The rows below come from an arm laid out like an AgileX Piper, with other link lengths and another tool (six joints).
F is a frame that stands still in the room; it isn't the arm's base.
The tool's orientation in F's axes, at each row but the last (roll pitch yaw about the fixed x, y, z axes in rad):
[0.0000, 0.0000, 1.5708]
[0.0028, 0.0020, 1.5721]
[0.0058, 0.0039, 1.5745]
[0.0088, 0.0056, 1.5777]
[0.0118, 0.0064, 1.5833]
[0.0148, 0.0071, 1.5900]
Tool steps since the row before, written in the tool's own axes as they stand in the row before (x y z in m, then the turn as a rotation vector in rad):
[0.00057, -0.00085, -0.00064, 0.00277, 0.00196, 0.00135]
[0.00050, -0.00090, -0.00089, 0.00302, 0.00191, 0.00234]
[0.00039, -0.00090, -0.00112, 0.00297, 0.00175, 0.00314]
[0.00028, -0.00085, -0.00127, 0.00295, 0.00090, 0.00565]
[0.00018, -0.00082, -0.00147, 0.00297, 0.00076, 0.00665]
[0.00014, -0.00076, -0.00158, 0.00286, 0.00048, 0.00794]
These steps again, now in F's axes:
[0.00085, 0.00057, -0.00064, -0.00196, 0.00277, 0.00135]
[0.00090, 0.00050, -0.00089, -0.00191, 0.00302, 0.00234]
[0.00089, 0.00039, -0.00113, -0.00174, 0.00298, 0.00314]
[0.00084, 0.00028, -0.00128, -0.00087, 0.00298, 0.00564]
[0.00080, 0.00018, -0.00148, -0.00072, 0.00300, 0.00664]
[0.00073, 0.00014, -0.00159, -0.00042, 0.00291, 0.00793]

